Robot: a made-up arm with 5 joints.
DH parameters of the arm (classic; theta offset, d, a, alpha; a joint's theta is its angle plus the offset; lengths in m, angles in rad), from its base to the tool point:
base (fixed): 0 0.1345 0 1.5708
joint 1: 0 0.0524 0.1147 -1.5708
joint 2: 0 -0.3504 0.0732 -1.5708
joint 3: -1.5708 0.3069 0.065 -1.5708
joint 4: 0 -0.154 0.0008 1.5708
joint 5: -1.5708 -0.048 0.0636 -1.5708
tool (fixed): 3.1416 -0.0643 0 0
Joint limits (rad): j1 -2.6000..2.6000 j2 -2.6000..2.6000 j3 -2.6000..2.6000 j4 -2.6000..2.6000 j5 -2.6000..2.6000
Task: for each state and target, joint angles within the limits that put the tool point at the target. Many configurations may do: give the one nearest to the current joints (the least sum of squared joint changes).
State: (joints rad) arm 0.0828 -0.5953 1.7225 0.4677 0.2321
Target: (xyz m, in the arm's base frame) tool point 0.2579 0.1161 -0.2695
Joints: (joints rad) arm -0.6201 -0.4315 2.3050 0.5721 0.2566
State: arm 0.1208 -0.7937 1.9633 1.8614 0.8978
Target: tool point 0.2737 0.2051 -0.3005
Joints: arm -0.5857 -0.2639 2.4218 2.0128 0.6166
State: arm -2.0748 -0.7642 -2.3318 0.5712 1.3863
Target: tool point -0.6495 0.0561 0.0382
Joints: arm -1.9514 -0.6591 -2.1342 0.7538 1.8288
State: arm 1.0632 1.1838 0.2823 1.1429 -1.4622
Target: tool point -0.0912 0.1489 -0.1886
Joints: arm 0.3556 0.9851 0.7984 1.3251 -1.2701
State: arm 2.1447 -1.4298 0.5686 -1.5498 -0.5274
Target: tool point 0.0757 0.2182 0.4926
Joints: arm 2.1693 -1.0429 -0.1638 -1.7602 0.0376
